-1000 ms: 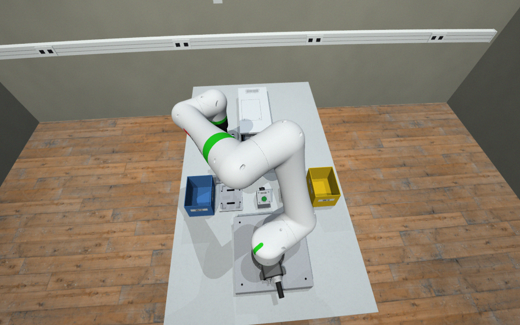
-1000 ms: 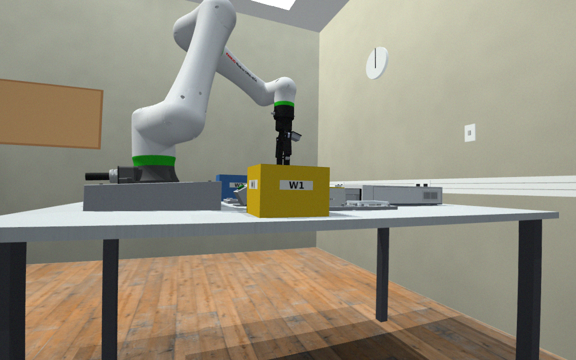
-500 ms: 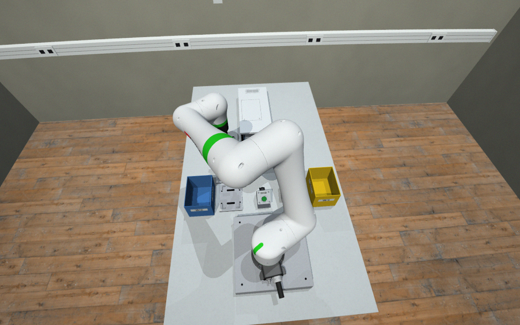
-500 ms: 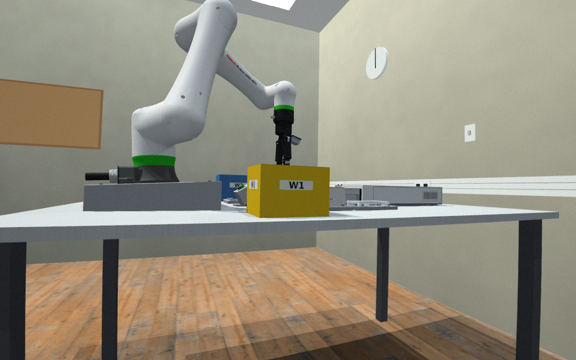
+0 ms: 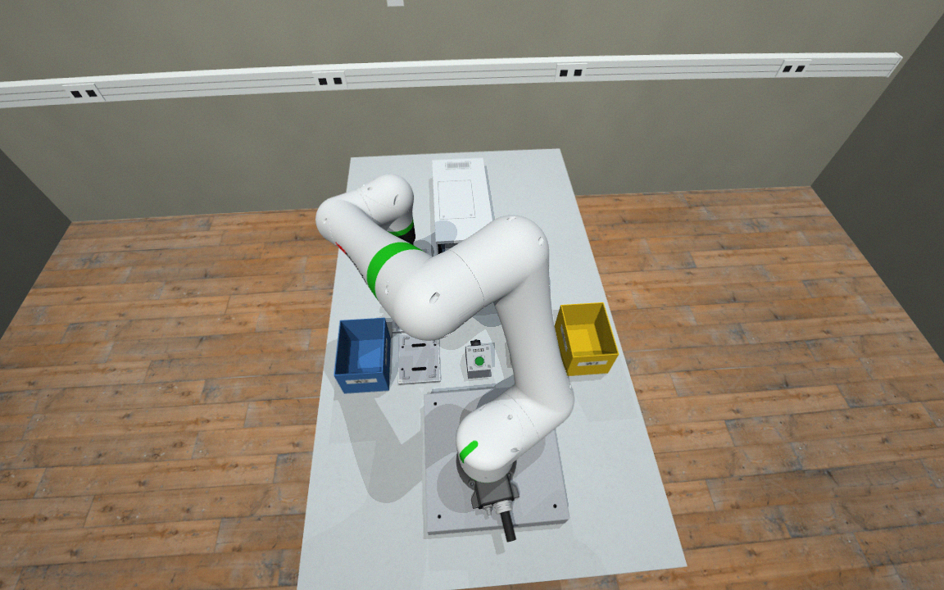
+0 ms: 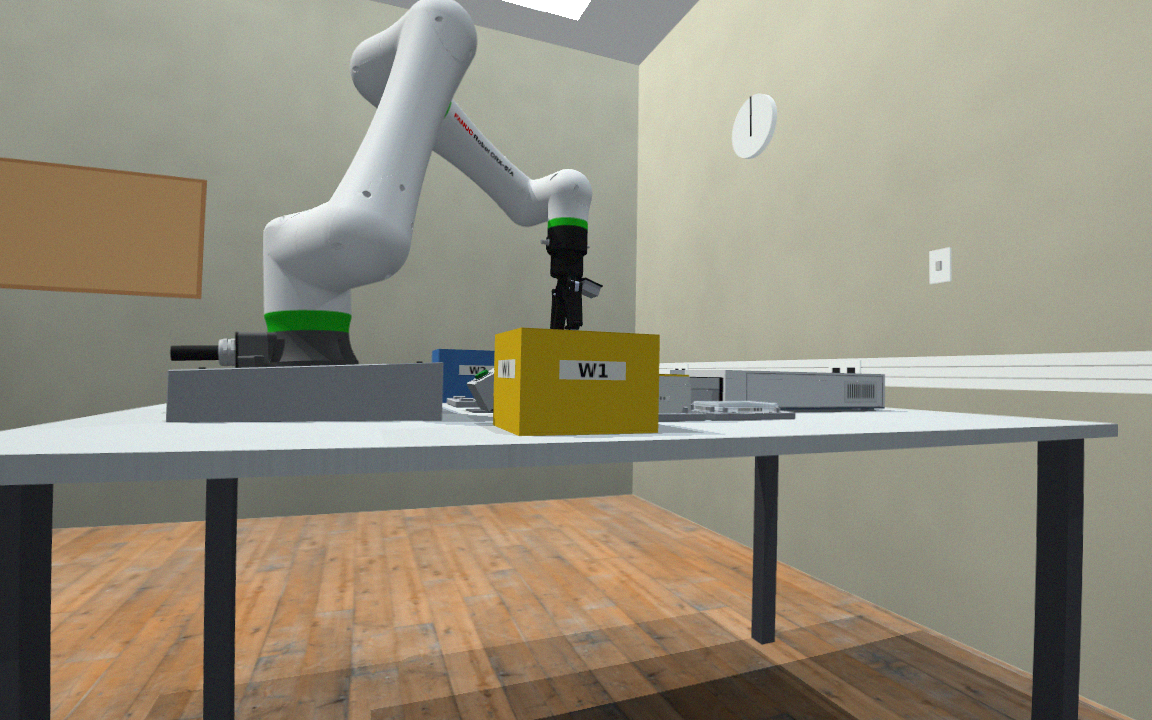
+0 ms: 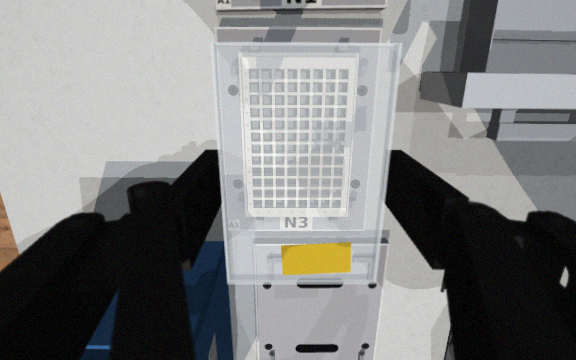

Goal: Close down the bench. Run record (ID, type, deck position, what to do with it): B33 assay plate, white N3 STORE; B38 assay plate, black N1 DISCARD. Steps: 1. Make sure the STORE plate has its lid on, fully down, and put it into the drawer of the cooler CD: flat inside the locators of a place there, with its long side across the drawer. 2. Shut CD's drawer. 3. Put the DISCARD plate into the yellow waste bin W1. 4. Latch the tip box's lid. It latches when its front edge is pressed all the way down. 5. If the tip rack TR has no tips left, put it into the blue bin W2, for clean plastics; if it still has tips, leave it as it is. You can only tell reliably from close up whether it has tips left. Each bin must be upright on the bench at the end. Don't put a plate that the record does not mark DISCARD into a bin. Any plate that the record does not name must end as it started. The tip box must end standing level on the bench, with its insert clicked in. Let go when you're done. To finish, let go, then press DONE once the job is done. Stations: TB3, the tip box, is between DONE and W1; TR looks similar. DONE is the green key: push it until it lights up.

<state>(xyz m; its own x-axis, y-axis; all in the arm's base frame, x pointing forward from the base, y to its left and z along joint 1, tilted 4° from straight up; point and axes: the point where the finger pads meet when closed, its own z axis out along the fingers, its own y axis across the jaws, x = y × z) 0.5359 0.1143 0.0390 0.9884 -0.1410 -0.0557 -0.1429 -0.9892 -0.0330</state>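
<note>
Right now my hand is 11 cm above the white plate. Also, from my hand: N1 label: 12 cm below, 10 cm ahead, 2 cm to the right; clear plate lid: 2 cm below; grey N3 nest: 12 cm below.
</note>
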